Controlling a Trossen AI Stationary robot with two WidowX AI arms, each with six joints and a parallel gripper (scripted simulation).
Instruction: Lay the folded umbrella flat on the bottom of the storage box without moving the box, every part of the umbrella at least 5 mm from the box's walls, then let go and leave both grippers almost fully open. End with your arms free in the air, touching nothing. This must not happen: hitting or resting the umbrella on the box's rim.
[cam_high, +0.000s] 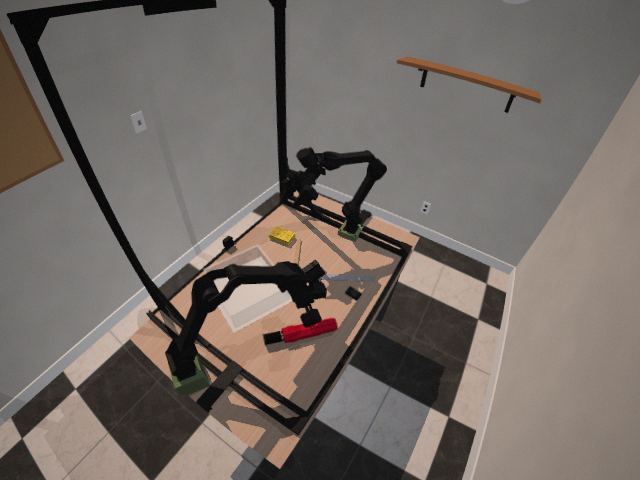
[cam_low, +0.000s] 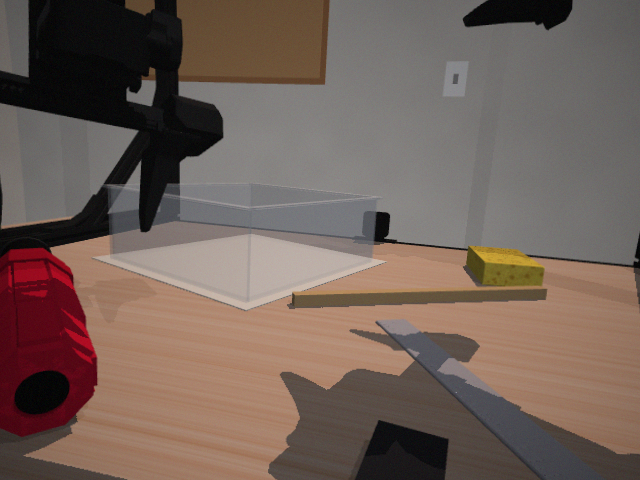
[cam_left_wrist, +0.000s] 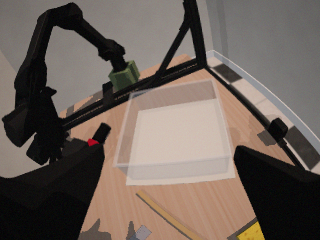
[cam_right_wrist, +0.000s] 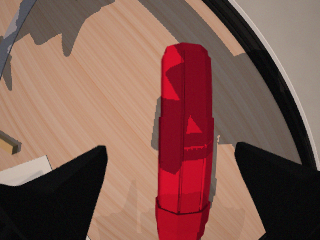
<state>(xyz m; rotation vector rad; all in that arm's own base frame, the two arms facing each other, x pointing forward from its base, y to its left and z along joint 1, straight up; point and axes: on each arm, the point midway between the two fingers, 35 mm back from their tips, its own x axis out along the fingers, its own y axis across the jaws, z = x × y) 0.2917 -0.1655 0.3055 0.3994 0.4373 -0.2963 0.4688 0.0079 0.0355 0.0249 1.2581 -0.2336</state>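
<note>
The red folded umbrella is 10 cm below my right hand and 5 cm to the right of it. The rest, counted from my right hand: grey metal strip (28 cm to the left, 12 cm below, 4 cm behind); clear storage box (30 cm behind, 8 cm below, 3 cm to the right); black block (24 cm to the left, 12 cm below, 5 cm ahead).
</note>
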